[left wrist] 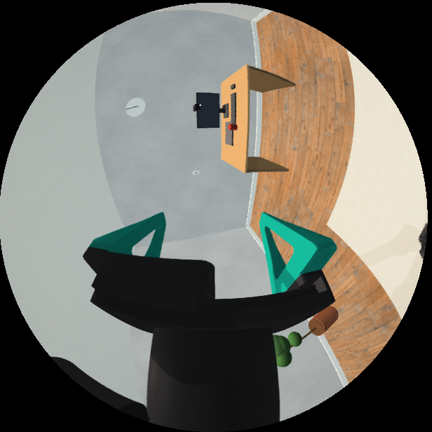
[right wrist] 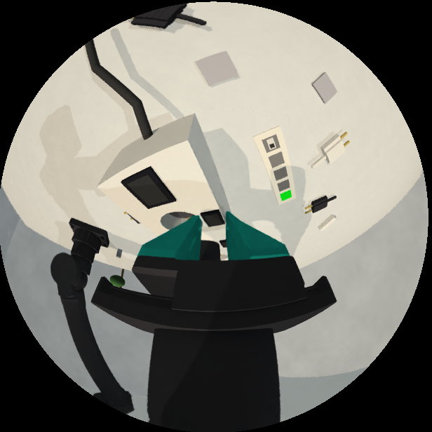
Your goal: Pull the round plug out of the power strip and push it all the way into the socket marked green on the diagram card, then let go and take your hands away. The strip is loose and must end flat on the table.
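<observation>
The power strip is cream with a black cord. It is off the table in the right wrist view: its shadow and the cord's lie apart from them. My right gripper is closed over its top, shut on the black round plug, seen in part between the fingers. The plug's seating is hidden by the fingers. The diagram card lies on the table to the right, with a green mark at its lower end. My left gripper is open and empty, facing the room, away from the strip.
In the right wrist view, a black plug lies at the top, with two grey tiles below. A white plug, a small black plug and a small pale piece lie right of the card. A black jointed arm stands left.
</observation>
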